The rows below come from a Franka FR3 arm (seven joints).
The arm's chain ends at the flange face. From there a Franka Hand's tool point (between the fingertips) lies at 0.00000 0.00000 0.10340 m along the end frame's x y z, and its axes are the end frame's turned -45 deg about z.
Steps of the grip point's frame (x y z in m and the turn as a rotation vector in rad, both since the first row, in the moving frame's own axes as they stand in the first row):
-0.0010 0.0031 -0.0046 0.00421 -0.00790 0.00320
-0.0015 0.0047 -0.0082 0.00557 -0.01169 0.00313
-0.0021 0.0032 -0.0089 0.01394 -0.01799 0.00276
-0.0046 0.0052 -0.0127 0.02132 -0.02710 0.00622
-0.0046 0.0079 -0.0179 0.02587 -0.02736 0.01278
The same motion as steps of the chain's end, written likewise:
0.0024 0.0026 -0.0046 -0.00261 -0.00856 0.00320
0.0035 0.0039 -0.0082 -0.00433 -0.01220 0.00313
0.0031 0.0035 -0.0089 -0.00286 -0.02258 0.00276
0.0040 0.0065 -0.0126 -0.00409 -0.03424 0.00622
0.0062 0.0088 -0.0178 -0.00105 -0.03764 0.01278

